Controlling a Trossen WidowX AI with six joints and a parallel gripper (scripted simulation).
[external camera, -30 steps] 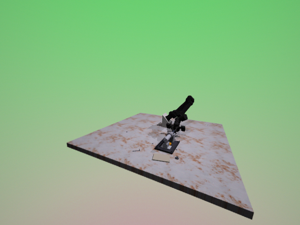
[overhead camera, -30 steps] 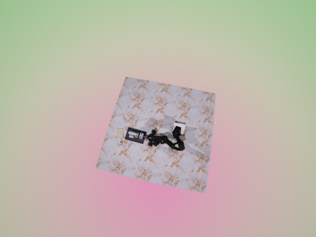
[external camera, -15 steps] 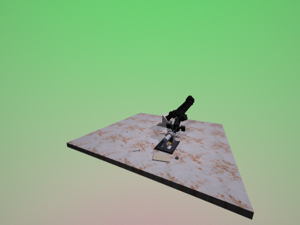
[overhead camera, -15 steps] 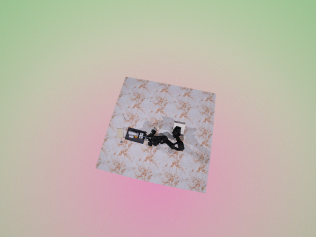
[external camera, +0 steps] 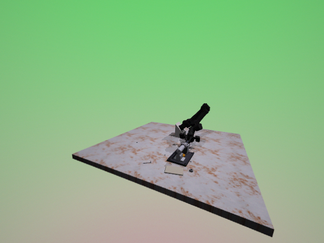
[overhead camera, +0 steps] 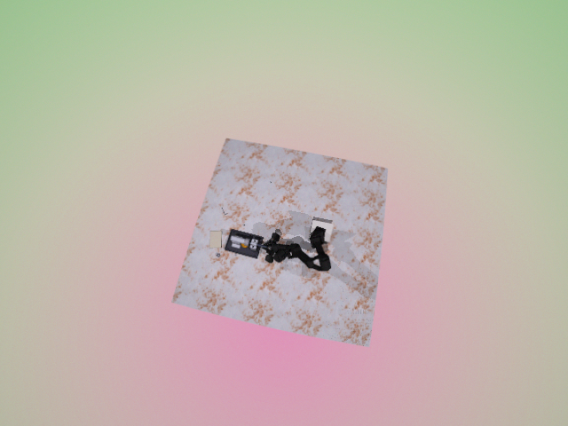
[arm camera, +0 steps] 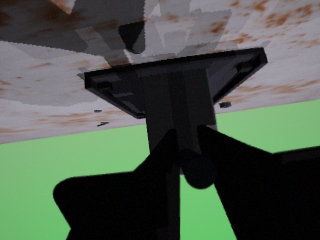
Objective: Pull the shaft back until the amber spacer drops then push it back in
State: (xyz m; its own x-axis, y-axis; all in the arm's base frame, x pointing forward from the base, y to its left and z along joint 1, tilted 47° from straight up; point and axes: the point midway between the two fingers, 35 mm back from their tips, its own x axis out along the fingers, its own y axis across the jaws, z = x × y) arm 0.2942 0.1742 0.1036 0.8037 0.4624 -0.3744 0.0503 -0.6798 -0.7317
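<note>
Right now my gripper tip is 120 mm short of the amber spacer, 50 mm above it and 10 mm to the right of it. From my gripper tip the other things lie so: thin dark pin (340 mm ahead, 160 mm to the right, 60 mm below); dark ring (270 mm ahead, 140 mm to the left, 60 mm below); beige card (330 mm ahead, 60 mm below, 40 mm to the left).
</note>
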